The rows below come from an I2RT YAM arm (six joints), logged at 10 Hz.
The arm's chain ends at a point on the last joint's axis. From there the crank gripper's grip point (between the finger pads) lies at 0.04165 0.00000 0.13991 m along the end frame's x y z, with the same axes.
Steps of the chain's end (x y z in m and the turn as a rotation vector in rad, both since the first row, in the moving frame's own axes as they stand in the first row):
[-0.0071, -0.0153, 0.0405, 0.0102, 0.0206, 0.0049]
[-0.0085, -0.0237, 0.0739, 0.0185, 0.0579, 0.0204]
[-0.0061, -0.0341, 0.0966, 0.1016, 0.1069, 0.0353]
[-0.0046, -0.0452, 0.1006, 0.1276, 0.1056, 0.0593]
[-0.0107, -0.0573, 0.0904, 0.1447, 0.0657, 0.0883]
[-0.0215, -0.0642, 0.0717, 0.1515, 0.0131, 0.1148]
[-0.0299, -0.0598, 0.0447, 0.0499, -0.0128, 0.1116]
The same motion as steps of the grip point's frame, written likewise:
[-0.0042, -0.0165, 0.0396, 0.0102, 0.0206, 0.0049]
[-0.0005, -0.0253, 0.0712, 0.0185, 0.0579, 0.0204]
[0.0088, -0.0463, 0.0907, 0.1016, 0.1069, 0.0353]
[0.0103, -0.0598, 0.0945, 0.1276, 0.1056, 0.0593]
[-0.0009, -0.0732, 0.0862, 0.1447, 0.0657, 0.0883]
[-0.0187, -0.0804, 0.0699, 0.1515, 0.0131, 0.1148]
[-0.0316, -0.0622, 0.0452, 0.0499, -0.0128, 0.1116]

